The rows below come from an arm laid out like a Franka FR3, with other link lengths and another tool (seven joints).
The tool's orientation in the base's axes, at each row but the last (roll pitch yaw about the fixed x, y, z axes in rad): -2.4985 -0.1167 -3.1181; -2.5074 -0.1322 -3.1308; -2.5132 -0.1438 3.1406; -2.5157 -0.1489 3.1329; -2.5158 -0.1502 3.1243; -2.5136 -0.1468 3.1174; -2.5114 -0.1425 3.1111; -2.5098 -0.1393 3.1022; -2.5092 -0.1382 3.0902; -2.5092 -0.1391 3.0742; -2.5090 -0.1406 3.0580; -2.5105 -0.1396 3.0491
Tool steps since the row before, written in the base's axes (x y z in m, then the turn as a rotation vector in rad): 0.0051 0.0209 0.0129 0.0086 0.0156 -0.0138; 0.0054 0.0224 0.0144 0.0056 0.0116 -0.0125; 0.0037 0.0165 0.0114 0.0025 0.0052 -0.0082; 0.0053 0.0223 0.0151 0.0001 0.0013 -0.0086; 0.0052 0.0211 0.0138 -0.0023 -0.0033 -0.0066; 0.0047 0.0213 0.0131 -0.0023 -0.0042 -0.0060; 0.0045 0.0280 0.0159 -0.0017 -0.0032 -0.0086; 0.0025 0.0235 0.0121 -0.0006 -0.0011 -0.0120; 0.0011 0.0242 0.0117 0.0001 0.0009 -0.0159; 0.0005 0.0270 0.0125 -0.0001 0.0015 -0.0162; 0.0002 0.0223 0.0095 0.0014 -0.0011 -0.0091; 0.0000 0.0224 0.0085 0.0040 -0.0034 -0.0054
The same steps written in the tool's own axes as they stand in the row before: -0.0040 0.0086 -0.0232 -0.0105 0.0199 0.0009; -0.0037 0.0091 -0.0253 -0.0073 0.0162 0.0025; -0.0020 0.0064 -0.0193 -0.0036 0.0088 0.0032; -0.0028 0.0089 -0.0258 -0.0014 0.0060 0.0061; -0.0027 0.0088 -0.0241 0.0012 0.0013 0.0075; -0.0022 0.0093 -0.0236 0.0013 0.0002 0.0076; -0.0013 0.0131 -0.0297 0.0004 0.0025 0.0090; 0.0001 0.0118 -0.0238 -0.0011 0.0062 0.0103; 0.0018 0.0127 -0.0236 -0.0022 0.0100 0.0122; 0.0030 0.0145 -0.0258 -0.0020 0.0107 0.0121; 0.0030 0.0125 -0.0205 -0.0027 0.0044 0.0077; 0.0032 0.0132 -0.0197 -0.0050 0.0004 0.0056
